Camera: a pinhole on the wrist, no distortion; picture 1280 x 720 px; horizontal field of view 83.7 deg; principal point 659.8 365.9 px. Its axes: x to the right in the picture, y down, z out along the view. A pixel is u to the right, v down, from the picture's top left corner.
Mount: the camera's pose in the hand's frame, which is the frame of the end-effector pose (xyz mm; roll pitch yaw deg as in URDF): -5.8 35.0 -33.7 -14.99 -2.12 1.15
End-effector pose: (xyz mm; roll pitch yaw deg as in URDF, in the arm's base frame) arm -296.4 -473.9 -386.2 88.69 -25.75 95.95
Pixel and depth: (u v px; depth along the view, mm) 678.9 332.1 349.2
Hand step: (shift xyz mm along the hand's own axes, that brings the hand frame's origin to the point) -10.6 109.3 308.0
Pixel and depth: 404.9 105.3 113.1
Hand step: -50.3 23.5 84.6
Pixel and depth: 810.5 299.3 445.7
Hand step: 70.3 111.7 410.8
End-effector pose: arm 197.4 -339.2 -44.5 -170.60 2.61 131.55
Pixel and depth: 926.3 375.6 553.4
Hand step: 177.7 189.1 506.2
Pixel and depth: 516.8 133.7 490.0
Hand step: -122.3 5.6 476.8
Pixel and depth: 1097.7 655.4 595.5
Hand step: 332.1 428.9 492.3
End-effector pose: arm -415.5 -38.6 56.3 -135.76 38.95 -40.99
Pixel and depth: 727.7 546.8 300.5
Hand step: 9.7 186.6 237.8
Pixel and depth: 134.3 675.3 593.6
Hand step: -468.8 427.6 456.7
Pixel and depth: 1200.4 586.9 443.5
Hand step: 309.9 288.6 371.4
